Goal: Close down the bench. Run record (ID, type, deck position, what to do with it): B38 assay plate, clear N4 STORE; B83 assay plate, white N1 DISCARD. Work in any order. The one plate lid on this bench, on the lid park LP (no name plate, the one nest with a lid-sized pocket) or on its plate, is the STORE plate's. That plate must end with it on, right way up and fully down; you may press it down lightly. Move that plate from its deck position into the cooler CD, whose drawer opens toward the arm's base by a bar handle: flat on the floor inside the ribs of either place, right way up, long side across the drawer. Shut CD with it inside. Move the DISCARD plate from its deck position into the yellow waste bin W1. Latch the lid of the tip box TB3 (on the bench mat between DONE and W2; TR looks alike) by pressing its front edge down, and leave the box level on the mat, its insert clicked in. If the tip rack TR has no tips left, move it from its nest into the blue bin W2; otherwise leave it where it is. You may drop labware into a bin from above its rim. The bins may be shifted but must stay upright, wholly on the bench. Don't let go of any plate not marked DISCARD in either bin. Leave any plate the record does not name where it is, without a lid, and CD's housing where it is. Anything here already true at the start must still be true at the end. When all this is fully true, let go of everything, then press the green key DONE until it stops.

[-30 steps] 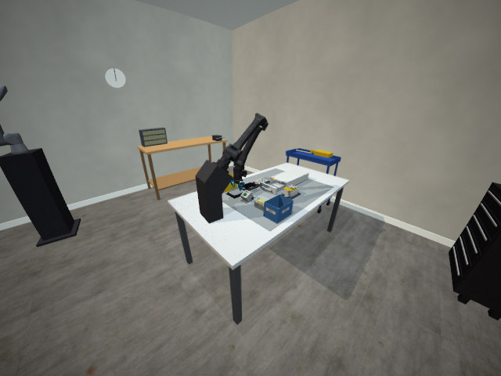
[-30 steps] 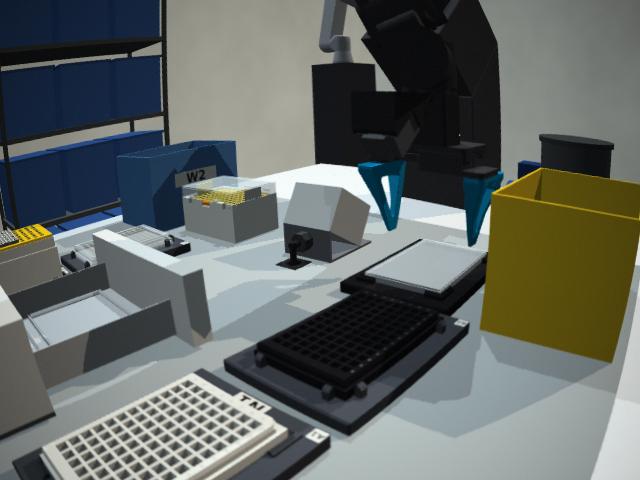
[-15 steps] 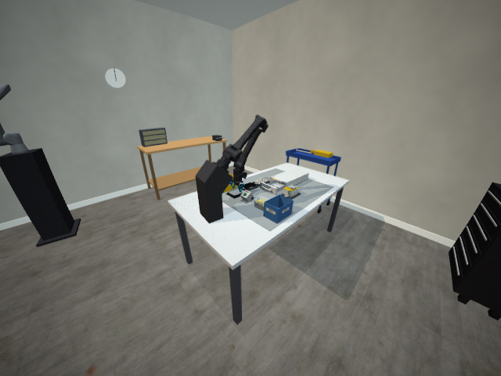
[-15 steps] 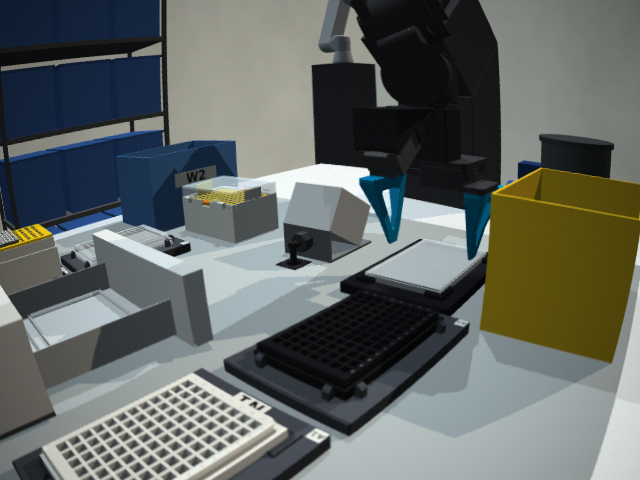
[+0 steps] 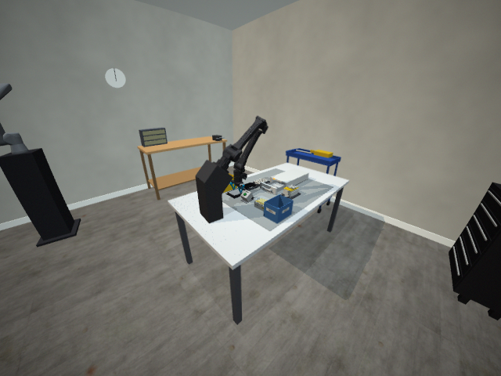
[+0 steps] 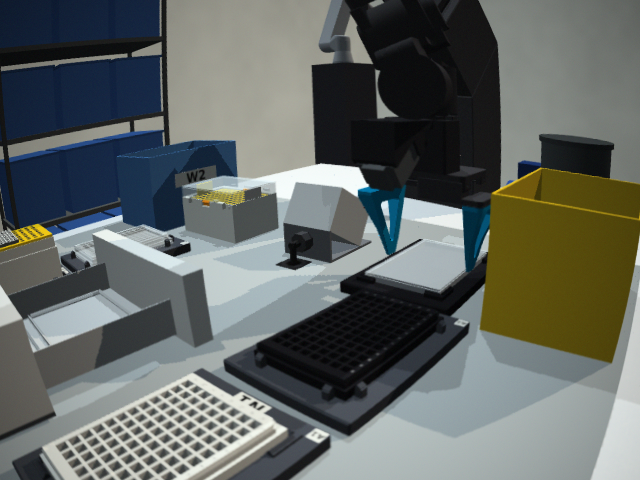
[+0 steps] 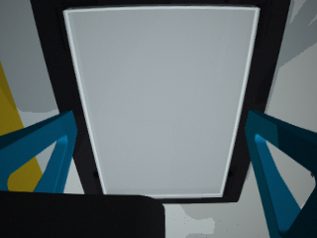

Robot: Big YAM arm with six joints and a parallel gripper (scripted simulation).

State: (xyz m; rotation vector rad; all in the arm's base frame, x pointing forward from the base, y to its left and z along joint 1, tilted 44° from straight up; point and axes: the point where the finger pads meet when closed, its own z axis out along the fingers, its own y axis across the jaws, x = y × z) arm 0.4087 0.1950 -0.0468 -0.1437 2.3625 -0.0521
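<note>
Now: hand 10 mm past the clear plate lid and 10 mm above it. The rest, counted from my hand: yellow bin W1: 30 mm behind, 160 mm to the left, 10 mm above; then grey done key housing: 10 mm behind, 160 mm to the right, 20 mm above; then black lid park: 10 mm behind, 20 mm below.
</note>
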